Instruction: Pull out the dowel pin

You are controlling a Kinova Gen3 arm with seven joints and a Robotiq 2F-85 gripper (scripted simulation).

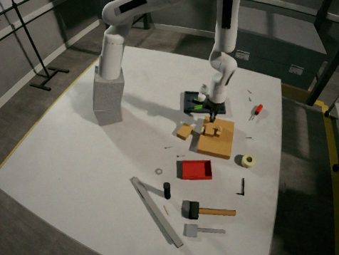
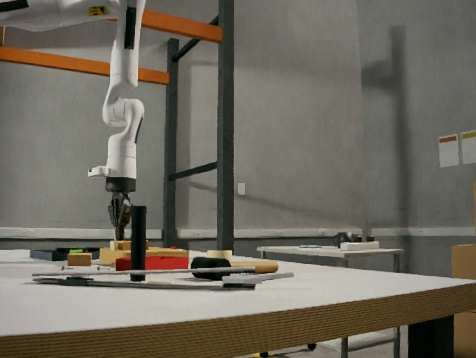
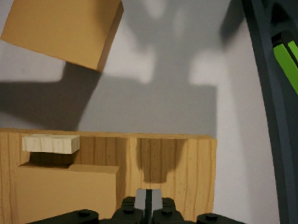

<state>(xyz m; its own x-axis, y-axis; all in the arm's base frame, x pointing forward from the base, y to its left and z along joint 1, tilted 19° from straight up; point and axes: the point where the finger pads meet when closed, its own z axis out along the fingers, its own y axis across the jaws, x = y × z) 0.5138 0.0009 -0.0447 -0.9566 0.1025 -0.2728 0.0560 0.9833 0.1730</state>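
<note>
Right now the dowel pin is 5 cm to the right of my hand, 4 cm ahead of it and 1 cm below it. The rest, counted from my hand: pale wooden block 5 cm to the right, 4 cm ahead, 2 cm below; then wooden bench board 6 cm to the right, 4 cm below, 3 cm ahead; then tan wooden block 12 cm behind, 6 cm to the right, 5 cm below.
</note>
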